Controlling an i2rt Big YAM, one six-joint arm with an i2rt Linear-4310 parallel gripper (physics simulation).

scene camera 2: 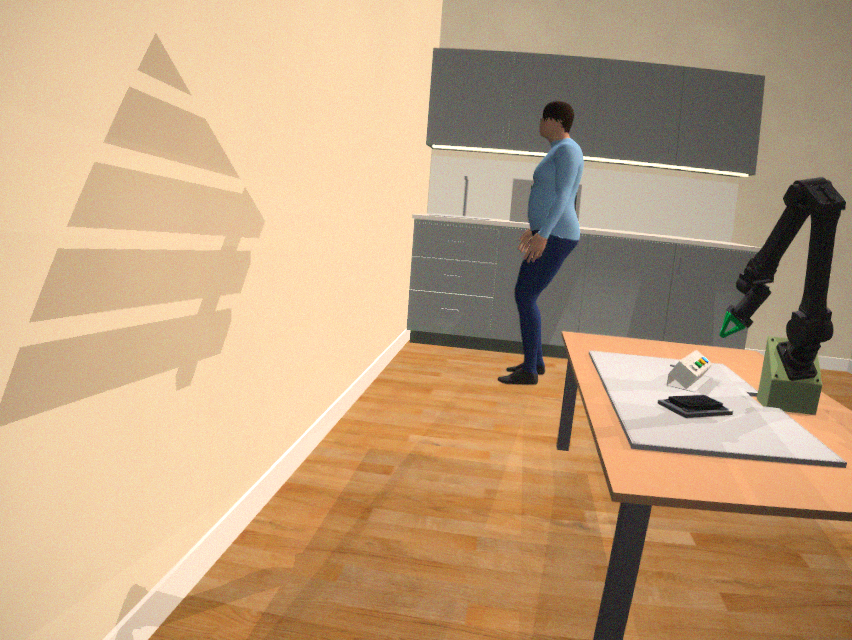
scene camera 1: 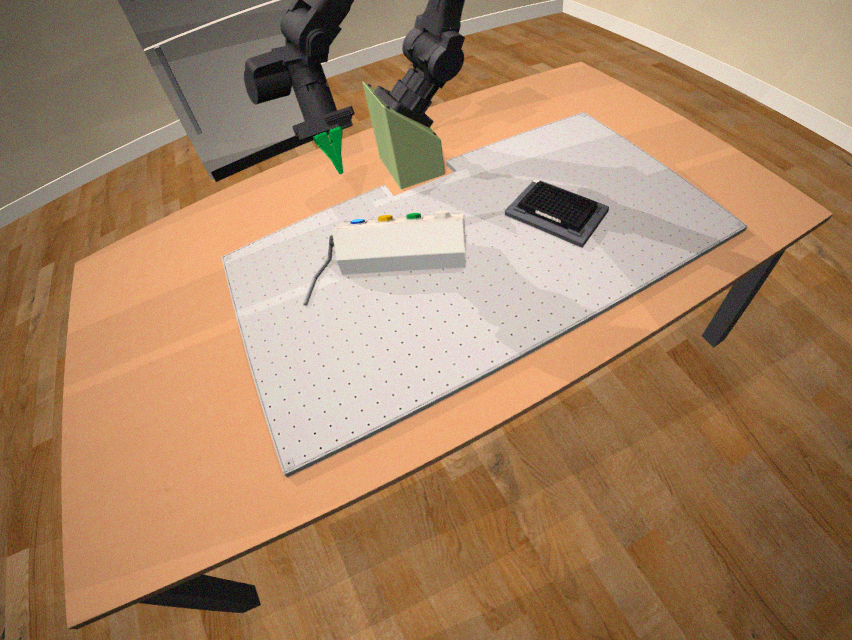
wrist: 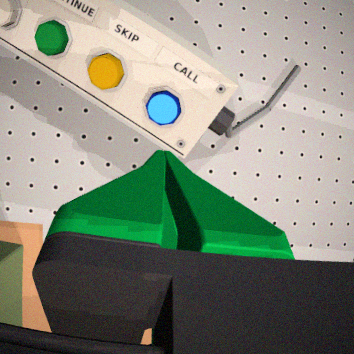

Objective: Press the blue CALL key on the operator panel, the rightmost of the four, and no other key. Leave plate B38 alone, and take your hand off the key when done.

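Where they show: gripper, fingertip midpoint: point(scene camera 2: 721, 336) point(scene camera 1: 341, 173) point(wrist: 160, 162); arm's base at its link origin: point(scene camera 2: 795, 361) point(scene camera 1: 402, 109).
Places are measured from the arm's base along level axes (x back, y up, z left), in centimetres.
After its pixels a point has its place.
Note:
The operator panel point(scene camera 1: 402, 244) @(x -28.0, y -7.3, z -18.1 cm) point(scene camera 2: 681, 372) @(x -31.5, y -7.7, z -8.0 cm) point(wrist: 142, 60) @(x -22.0, y -5.5, z -20.2 cm) is a white sloped box with four keys. The blue CALL key point(scene camera 1: 357, 221) @(x -19.0, y -6.0, z -21.7 cm) point(wrist: 163, 107) @(x -18.6, y -6.0, z -21.6 cm) is at the right end in the wrist view, with its face bright light blue. Beside it are the yellow SKIP key point(scene camera 1: 385, 217) @(x -21.8, y -5.7, z -17.5 cm) point(wrist: 106, 71) @(x -21.3, y -5.7, z -17.6 cm) and the green key point(scene camera 1: 413, 215) @(x -25.1, y -5.3, z -13.7 cm) point(wrist: 51, 37) @(x -24.1, y -5.7, z -13.6 cm). My gripper point(scene camera 1: 340, 171) @(x -14.9, y 1.7, z -20.8 cm) point(scene camera 2: 723, 334) @(x -14.9, y 1.7, z -20.8 cm) point(wrist: 160, 162) @(x -14.9, y 1.7, z -20.8 cm) has green fingers, shut and empty. It hangs in the air above and behind the panel, apart from the keys. Plate B38 point(scene camera 1: 556, 205) @(x -34.5, y -10.2, z 11.0 cm) point(scene camera 2: 695, 400) @(x -34.5, y -10.2, z 12.1 cm), a dark plate on a grey holder, lies on the board.
A grey cable point(scene camera 1: 318, 274) @(x -19.6, y -12.2, z -31.8 cm) point(wrist: 269, 106) @(x -19.8, y -12.0, z -32.8 cm) leaves the panel's CALL end. The perforated board point(scene camera 1: 413, 358) @(x -44.6, y -12.7, z -27.2 cm) point(scene camera 2: 640, 413) @(x -51.3, y -12.7, z 18.4 cm) lies on the wooden table point(scene camera 1: 151, 413) @(x -26.4, y -14.0, z -69.1 cm) point(scene camera 2: 661, 482) @(x -58.2, y -14.0, z 57.1 cm). The arm stands on a green base point(scene camera 1: 420, 155) @(x -7.6, y -7.2, z -1.5 cm) point(scene camera 2: 788, 392) @(x -3.1, y -8.3, z 4.4 cm). A person point(scene camera 2: 556, 192) stands by the kitchen cabinets.

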